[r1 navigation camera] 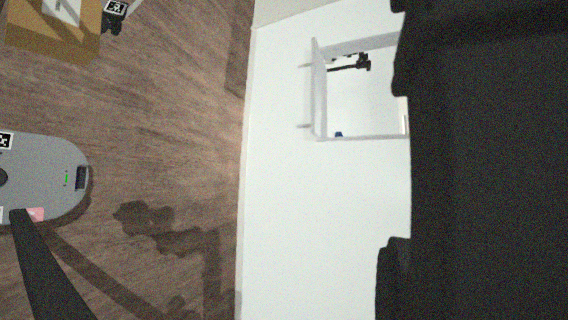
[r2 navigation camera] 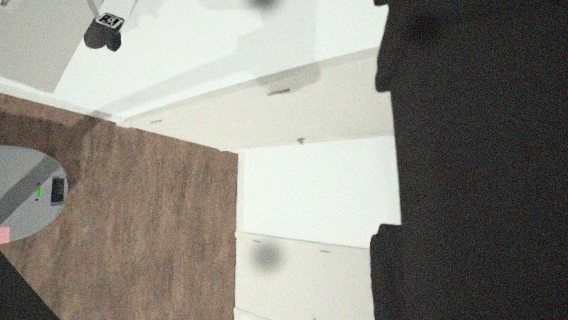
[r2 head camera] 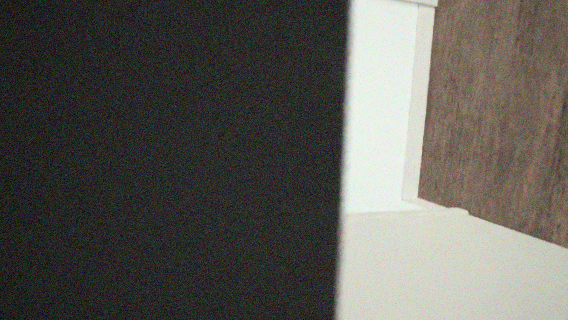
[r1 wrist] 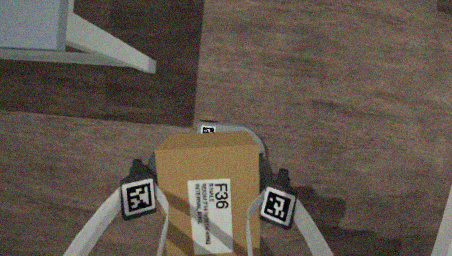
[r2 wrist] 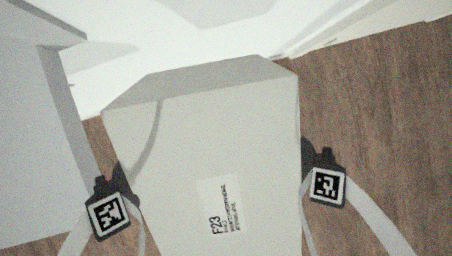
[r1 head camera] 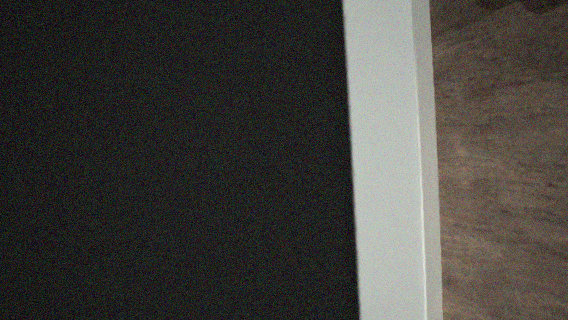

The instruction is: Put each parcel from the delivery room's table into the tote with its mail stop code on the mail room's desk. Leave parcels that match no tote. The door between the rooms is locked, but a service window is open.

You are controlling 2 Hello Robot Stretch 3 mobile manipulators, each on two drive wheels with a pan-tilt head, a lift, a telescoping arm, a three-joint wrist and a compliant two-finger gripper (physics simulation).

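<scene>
r1's gripper (r1 wrist: 209, 170) is shut on a brown parcel (r1 wrist: 175, 165) (r1 navigation camera: 52, 42) labelled F36, above the floor in the r1 wrist view. r2's gripper (r2 wrist: 212, 170) is shut on a large off-white parcel (r2 wrist: 225, 135) labelled F23; it is held with the label facing the camera. The service window (r1 navigation camera: 320, 95) is in the white wall in the r1 navigation view, with part of a dark robot arm (r1 navigation camera: 362, 62) and a small blue thing (r1 navigation camera: 338, 134) seen through it. A corner of the blue-grey table (r1 wrist: 30, 25) shows in the r1 wrist view. Tote codes cannot be read in these views.
r1's base (r1 navigation camera: 45, 175) stands on wood floor, left of the window wall (r1 navigation camera: 320, 200). r2's base (r2 navigation camera: 30, 185) is near pale panels (r2 navigation camera: 340, 110) (r2 navigation camera: 300, 280) with small handles. A pale slab (r2 wrist: 35, 150) is left of r2's parcel. Dark shapes block much of both head views.
</scene>
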